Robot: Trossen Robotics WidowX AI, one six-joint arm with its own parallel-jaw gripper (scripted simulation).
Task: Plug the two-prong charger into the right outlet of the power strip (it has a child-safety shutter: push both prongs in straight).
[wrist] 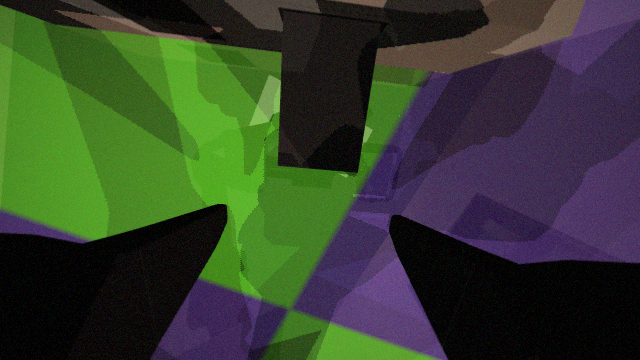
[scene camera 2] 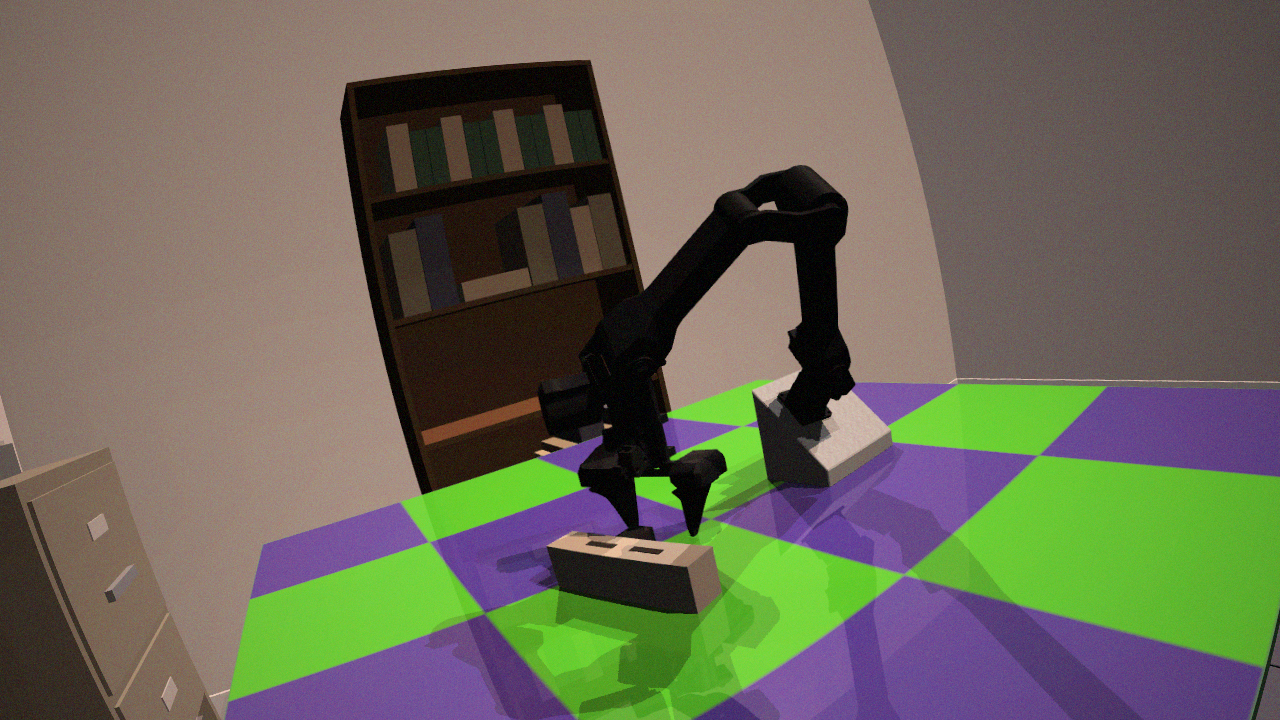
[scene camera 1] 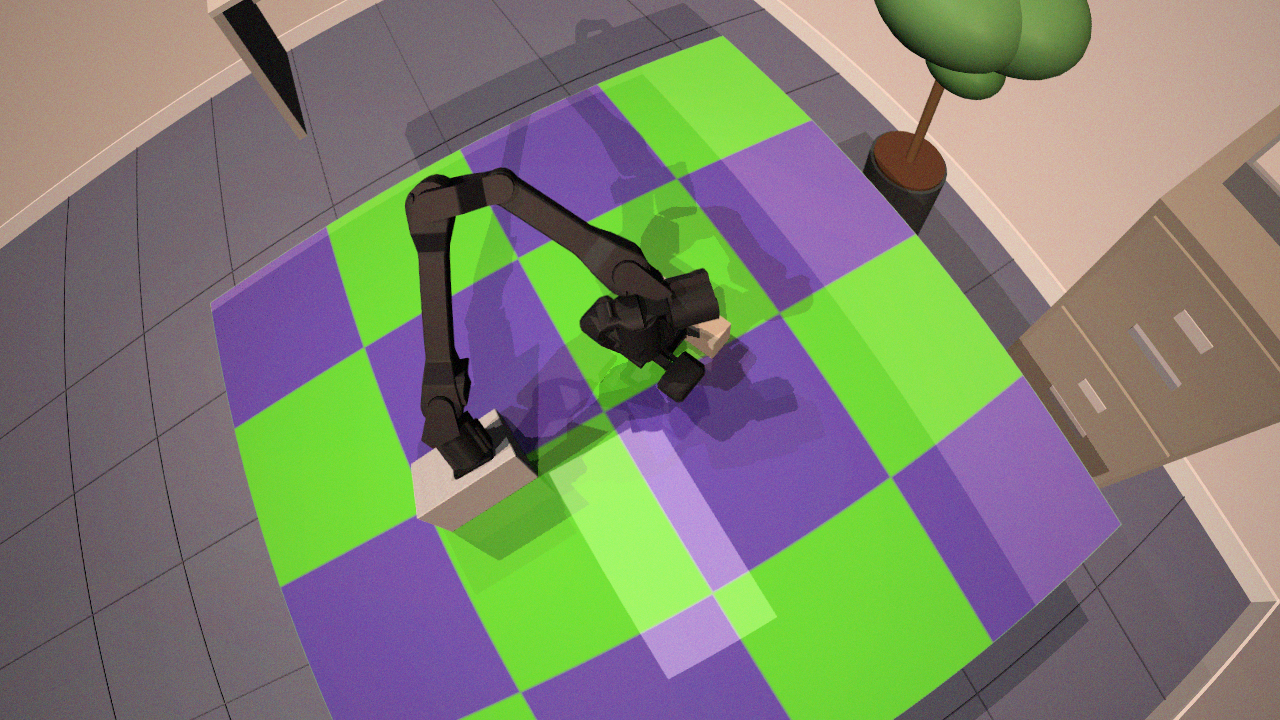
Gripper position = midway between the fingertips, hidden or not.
my gripper: wrist 311, 217; scene camera 2 664, 533; scene camera 1 644, 367
